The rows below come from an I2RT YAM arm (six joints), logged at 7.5 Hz.
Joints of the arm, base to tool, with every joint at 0 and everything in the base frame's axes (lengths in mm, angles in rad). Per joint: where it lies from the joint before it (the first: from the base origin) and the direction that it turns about. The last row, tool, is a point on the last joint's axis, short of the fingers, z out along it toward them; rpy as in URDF.
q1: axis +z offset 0 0 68
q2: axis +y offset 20 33.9 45.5
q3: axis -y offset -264 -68.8 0
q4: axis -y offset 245 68.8 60
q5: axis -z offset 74 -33.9 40.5
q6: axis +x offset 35.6 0 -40.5
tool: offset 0 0 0 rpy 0 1.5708 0
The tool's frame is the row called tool.
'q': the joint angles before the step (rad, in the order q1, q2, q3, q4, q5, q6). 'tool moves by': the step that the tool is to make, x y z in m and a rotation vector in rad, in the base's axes. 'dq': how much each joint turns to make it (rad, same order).
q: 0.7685, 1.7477, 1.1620, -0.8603, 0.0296, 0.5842
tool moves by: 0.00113, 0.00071, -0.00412, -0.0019, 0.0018, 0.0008
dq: -0.0009, 0.0111, -0.0039, 0.0124, -0.0001, -0.0017
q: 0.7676, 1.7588, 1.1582, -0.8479, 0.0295, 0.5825
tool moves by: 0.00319, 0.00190, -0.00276, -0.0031, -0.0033, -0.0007
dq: -0.0022, 0.0167, 0.0086, 0.0084, 0.0043, -0.0020
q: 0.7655, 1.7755, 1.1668, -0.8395, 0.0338, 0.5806
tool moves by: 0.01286, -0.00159, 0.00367, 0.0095, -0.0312, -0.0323
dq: -0.0288, 0.0143, 0.0312, 0.0123, 0.0147, 0.0015
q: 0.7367, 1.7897, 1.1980, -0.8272, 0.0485, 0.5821
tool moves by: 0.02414, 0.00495, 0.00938, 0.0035, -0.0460, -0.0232
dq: -0.0331, 0.0522, 0.1023, -0.0123, 0.0256, -0.0144
